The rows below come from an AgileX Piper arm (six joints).
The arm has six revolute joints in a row. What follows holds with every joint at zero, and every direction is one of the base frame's.
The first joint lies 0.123 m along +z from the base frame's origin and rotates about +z.
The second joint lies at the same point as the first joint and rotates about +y.
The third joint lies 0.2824 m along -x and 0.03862 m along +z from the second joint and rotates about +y.
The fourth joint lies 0.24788 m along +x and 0.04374 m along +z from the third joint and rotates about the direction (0.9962, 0, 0.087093).
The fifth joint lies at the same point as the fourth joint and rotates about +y.
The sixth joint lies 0.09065 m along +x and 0.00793 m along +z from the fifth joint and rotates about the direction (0.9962, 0, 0.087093).
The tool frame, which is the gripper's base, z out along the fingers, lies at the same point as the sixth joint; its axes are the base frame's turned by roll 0, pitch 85.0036 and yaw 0 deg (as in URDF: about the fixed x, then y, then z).
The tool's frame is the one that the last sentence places.
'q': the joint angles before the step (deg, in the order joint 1, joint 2, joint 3, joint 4, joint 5, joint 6). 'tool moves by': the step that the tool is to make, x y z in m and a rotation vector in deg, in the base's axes. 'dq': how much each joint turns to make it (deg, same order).
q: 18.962, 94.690, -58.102, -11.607, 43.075, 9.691
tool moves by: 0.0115, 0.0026, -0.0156, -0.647, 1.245, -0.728
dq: -0.126, 4.013, -1.416, -0.782, -1.054, 1.267
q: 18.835, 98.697, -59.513, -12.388, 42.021, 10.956
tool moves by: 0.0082, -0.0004, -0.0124, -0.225, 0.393, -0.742
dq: -0.484, 2.779, -0.670, -0.632, -1.567, 0.943
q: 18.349, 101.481, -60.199, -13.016, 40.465, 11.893
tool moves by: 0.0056, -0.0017, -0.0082, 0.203, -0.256, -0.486
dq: -0.614, 1.677, -0.221, -0.270, -1.755, 0.368
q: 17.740, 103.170, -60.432, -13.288, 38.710, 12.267
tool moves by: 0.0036, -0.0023, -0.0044, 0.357, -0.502, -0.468
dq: -0.615, 0.852, -0.025, -0.068, -1.429, 0.161
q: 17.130, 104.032, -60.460, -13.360, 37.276, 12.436
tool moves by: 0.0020, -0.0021, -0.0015, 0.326, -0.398, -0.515
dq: -0.485, 0.307, -0.011, 0.064, -0.774, 0.135
